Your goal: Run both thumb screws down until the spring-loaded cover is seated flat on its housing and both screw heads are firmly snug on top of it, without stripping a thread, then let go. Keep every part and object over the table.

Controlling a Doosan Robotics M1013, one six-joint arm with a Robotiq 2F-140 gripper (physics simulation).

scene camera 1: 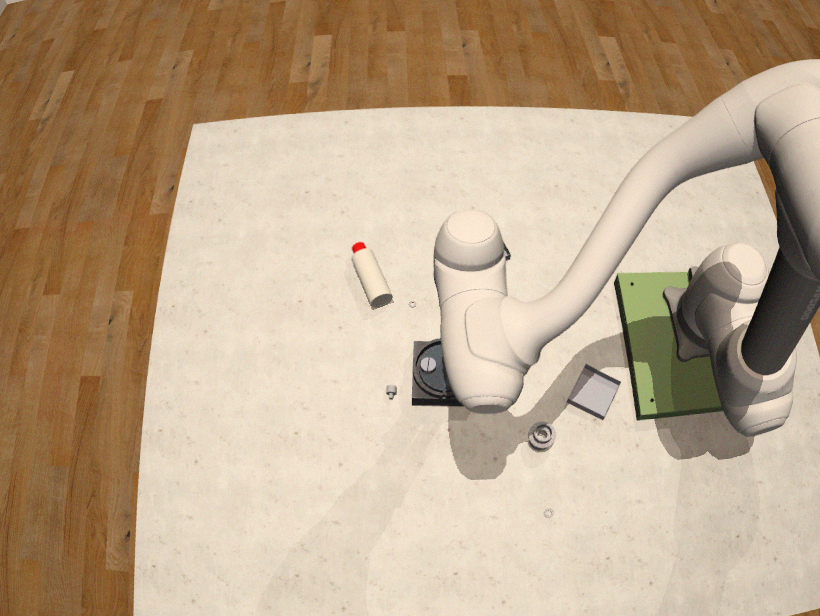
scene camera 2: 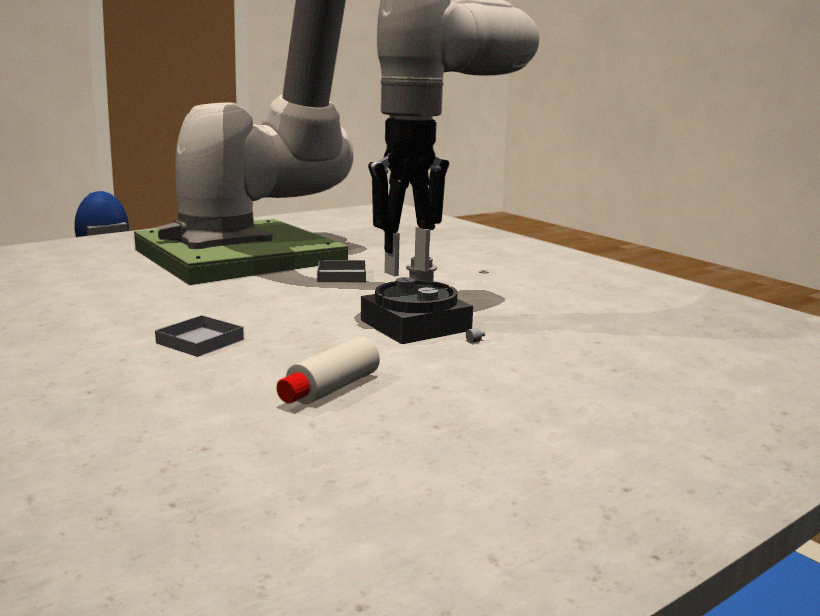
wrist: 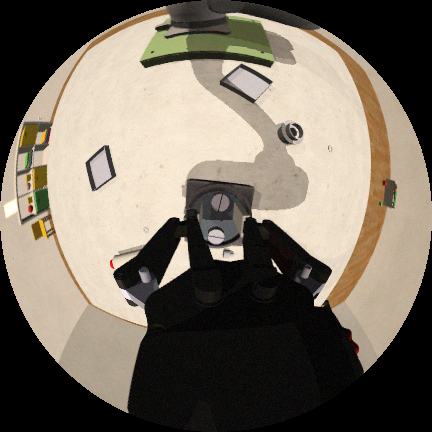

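Seen in the pictures: gripper, fingertip midpoint: (scene camera 2: 406, 271) (wrist: 217, 209); arm's base, link origin: (scene camera 1: 703, 322) (scene camera 2: 216, 237).
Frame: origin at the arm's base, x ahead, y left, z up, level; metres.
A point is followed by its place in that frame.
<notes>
The black square housing (scene camera 1: 434, 401) @(x 0.627, y 0.119, z -0.014 m) (scene camera 2: 417, 322) @(x 0.661, y 0.015, z -0.009 m) (wrist: 194, 187) @(x 0.550, y 0.017, z 0.002 m) carries a dark round cover (scene camera 2: 414, 292) @(x 0.599, y 0.058, z 0.014 m) inside a raised ring. Two slotted grey screw heads stand on the cover. One head (scene camera 2: 427, 292) @(x 0.641, y 0.049, z 0.025 m) (wrist: 216, 236) @(x 0.635, y 0.057, z 0.026 m) is on the side near the loose peg; this head (scene camera 1: 428, 364) @(x 0.635, y 0.056, z 0.027 m) also shows in scene camera 1. The other head (scene camera 2: 405, 283) @(x 0.583, y 0.053, z 0.025 m) (wrist: 220, 202) @(x 0.572, y 0.063, z 0.027 m) is nearer the robot base. My gripper (scene camera 2: 407, 269) @(x 0.579, y 0.057, z 0.042 m) (wrist: 217, 209) @(x 0.579, y 0.057, z 0.042 m) is partly open and empty, pointing down over the housing. The arm hides it in scene camera 1. Whether the cover is fully flat or the heads snug cannot be told.
A small grey peg (scene camera 1: 391, 389) @(x 0.710, y 0.085, z -0.019 m) (scene camera 2: 473, 335) @(x 0.718, y 0.074, z -0.025 m) (wrist: 228, 253) @(x 0.705, y 0.087, z -0.021 m) lies beside the housing. A red-capped bottle (scene camera 1: 371, 276) @(x 0.736, y -0.162, z 0.011 m) (scene camera 2: 341, 368) @(x 0.762, y -0.181, z -0.003 m) lies nearby. Two trays (scene camera 2: 341, 275) @(x 0.330, y 0.099, z -0.025 m) (scene camera 2: 177, 344) @(x 0.503, y -0.287, z -0.029 m), a stepped round part (scene camera 1: 532, 438) @(x 0.443, y 0.219, z -0.004 m) (scene camera 2: 421, 271) @(x 0.444, y 0.196, z -0.007 m) and the green base plate (scene camera 1: 637, 305) @(x 0.161, y -0.056, z 0.001 m) (scene camera 2: 291, 238) @(x 0.088, y 0.131, z -0.003 m) also show.
</notes>
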